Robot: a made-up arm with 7 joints. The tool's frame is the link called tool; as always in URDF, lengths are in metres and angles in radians. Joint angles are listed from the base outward.
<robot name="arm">
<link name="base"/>
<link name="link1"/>
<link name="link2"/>
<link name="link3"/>
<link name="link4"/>
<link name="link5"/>
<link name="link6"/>
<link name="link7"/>
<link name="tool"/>
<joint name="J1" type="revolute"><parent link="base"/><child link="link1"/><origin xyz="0 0 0.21"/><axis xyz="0 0 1"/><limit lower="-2.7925" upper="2.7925"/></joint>
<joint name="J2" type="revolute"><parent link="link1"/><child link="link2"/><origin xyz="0 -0.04 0.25"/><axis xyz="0 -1 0"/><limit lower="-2.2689" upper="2.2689"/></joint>
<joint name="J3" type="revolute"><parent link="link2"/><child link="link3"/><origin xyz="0 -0.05 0.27"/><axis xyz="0 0 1"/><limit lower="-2.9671" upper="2.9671"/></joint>
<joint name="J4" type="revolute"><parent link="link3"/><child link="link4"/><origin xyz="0.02 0.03 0.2"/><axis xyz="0 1 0"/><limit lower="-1.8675" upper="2.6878"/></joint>
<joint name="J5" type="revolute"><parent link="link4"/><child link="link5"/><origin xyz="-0.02 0.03 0.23"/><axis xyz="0 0 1"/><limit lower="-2.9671" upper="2.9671"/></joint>
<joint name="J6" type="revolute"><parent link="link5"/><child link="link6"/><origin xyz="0 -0.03 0.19"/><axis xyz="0 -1 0"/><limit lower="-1.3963" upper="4.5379"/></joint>
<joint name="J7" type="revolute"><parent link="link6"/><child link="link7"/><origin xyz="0.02 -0.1 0.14"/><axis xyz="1 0 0"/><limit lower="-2.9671" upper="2.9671"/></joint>
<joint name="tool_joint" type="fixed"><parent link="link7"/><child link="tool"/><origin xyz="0 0 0" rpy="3.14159 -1.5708 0"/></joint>
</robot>
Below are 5 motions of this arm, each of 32 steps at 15 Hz.
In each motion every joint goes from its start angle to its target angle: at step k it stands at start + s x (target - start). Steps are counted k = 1, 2, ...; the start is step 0. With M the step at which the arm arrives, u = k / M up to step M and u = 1 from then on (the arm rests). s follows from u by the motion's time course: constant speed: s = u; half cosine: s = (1 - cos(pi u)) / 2; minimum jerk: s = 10 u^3 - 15 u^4 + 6 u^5.
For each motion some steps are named. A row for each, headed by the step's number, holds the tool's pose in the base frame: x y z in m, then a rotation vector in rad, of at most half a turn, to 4 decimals.
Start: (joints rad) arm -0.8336 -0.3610 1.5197 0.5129 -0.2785 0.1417 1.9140
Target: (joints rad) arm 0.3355 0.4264 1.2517 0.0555 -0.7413 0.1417 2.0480
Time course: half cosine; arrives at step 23
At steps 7, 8, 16, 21, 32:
7: 0.2767 -0.0789 1.4363 -1.4575 1.2599 -0.4237
8: 0.2332 -0.0537 1.4534 -1.4563 1.1980 -0.4538
16: -0.2148 -0.1127 1.4764 -1.2050 0.6453 -0.5029
21: -0.3319 -0.2651 1.4181 -1.0289 0.4799 -0.4106
32: -0.3397 -0.2825 1.4105 -1.0106 0.4660 -0.3987

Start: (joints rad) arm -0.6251 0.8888 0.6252 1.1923 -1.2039 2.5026 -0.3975
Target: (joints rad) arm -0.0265 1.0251 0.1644 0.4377 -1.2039 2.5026 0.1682
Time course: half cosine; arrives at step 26
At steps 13, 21, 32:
13: -0.5710 0.2547 0.9967 -1.1769 0.8007 1.4947
21: -0.7064 0.0743 0.8999 -1.4251 0.4946 1.5893
32: -0.7242 0.0333 0.8741 -1.4737 0.4288 1.5996

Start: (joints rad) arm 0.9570 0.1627 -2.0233 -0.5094 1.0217 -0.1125 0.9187
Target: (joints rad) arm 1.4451 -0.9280 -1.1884 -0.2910 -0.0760 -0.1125 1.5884
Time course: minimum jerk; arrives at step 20
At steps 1, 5, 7, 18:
1: -0.0765 -0.0382 1.4706 -1.6066 0.5744 -2.0940
5: -0.0331 0.0329 1.4728 -1.6229 0.5573 -2.0237
7: 0.0156 0.1296 1.4648 -1.6511 0.5414 -1.9319
18: 0.0860 0.7233 1.1624 -1.9265 0.5240 -1.5661

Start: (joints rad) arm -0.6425 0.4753 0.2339 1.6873 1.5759 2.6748 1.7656
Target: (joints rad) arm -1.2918 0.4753 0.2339 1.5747 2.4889 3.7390 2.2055
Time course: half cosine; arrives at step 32
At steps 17, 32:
17: 0.1143 -0.0027 0.8974 2.0976 0.0450 -0.9124
32: 0.1765 0.0307 0.9864 2.6624 -0.6776 -0.8922

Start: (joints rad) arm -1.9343 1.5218 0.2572 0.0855 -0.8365 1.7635 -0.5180
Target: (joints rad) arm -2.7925 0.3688 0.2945 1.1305 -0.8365 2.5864 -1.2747
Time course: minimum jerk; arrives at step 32
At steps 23, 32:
23: 0.2394 0.1097 1.2361 0.0294 0.8352 -1.0485
32: 0.0839 0.0154 1.2457 0.2446 0.7986 -1.1276

